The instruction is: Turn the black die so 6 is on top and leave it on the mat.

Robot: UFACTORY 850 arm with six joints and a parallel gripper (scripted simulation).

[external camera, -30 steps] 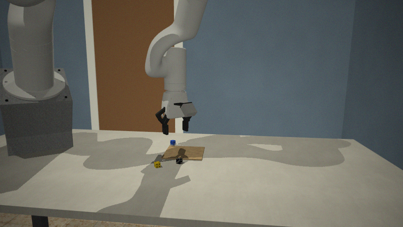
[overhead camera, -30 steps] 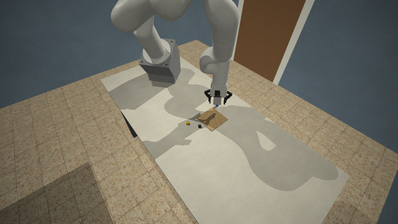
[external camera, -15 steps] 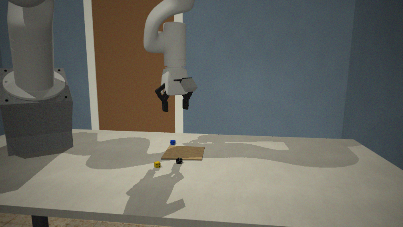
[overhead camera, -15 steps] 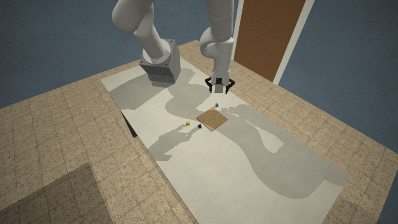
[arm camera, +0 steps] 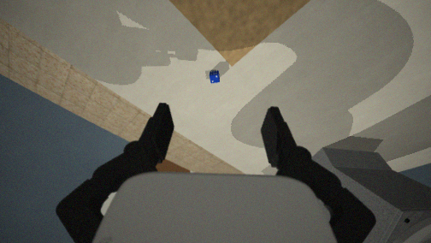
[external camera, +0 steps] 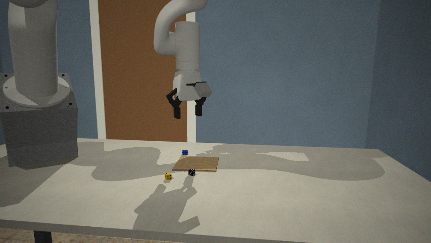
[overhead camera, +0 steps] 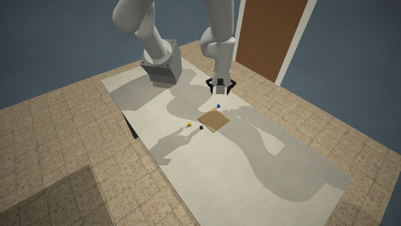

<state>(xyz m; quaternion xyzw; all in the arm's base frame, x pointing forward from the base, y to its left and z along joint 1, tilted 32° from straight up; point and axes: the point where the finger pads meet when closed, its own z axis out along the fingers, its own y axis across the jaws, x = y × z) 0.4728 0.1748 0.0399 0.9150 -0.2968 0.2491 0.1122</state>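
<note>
My hand is 170 mm to the left of the black die, 150 mm above it and 60 mm short of it. Also, from my hand: blue die: 150 mm below, 30 mm to the left, 20 mm behind; then tan square mat: 160 mm below, 70 mm to the right, 50 mm ahead; then yellow die: 220 mm to the right, 150 mm below.
</note>
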